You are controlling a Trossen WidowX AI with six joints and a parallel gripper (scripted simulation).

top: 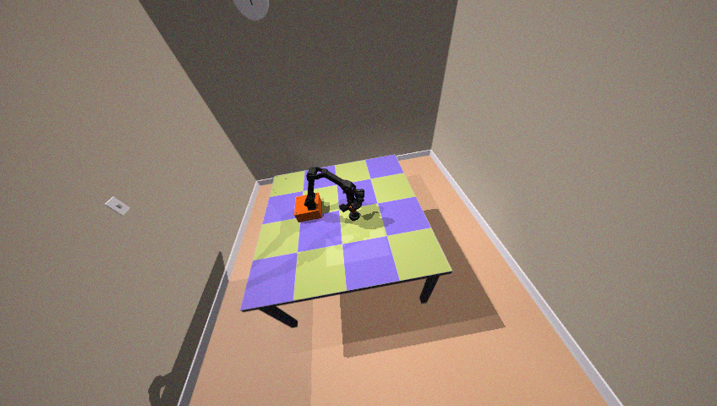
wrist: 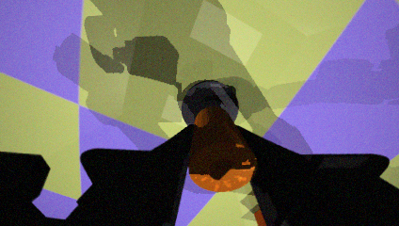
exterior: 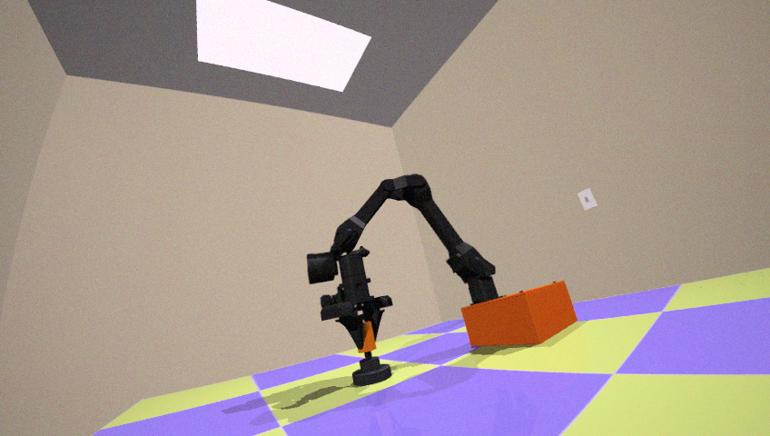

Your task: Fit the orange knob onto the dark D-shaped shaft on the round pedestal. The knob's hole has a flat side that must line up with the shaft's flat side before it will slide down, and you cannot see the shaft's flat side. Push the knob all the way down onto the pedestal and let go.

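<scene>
My gripper tip is now 2 cm below the orange knob. From my gripper tip the other things lie so: pedestal (4 cm below).
</scene>
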